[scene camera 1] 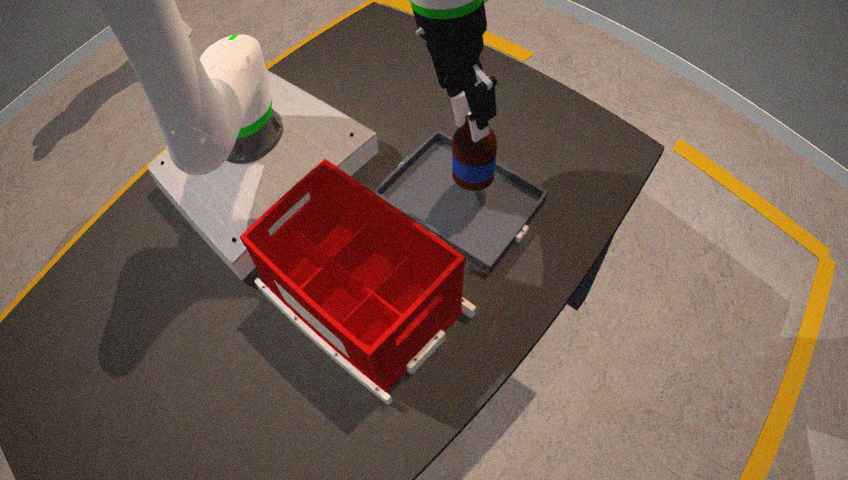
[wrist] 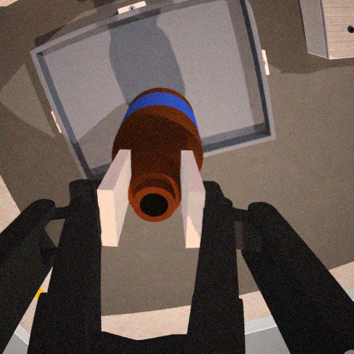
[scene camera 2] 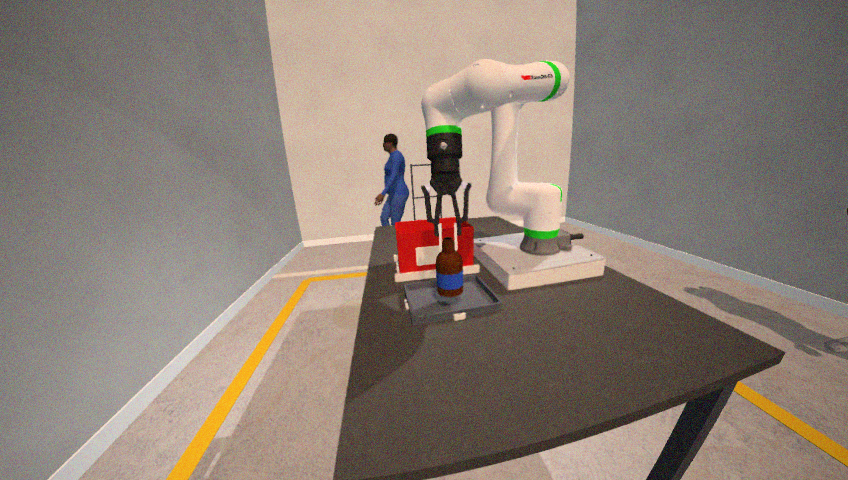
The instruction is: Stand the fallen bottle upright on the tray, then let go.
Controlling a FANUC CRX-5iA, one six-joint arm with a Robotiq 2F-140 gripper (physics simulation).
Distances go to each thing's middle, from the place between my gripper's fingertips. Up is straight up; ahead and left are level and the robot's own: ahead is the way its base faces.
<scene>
Right now the brown bottle (wrist: pixel 159 122) is 1 cm to the left of my hand and 5 cm below it.
</scene>
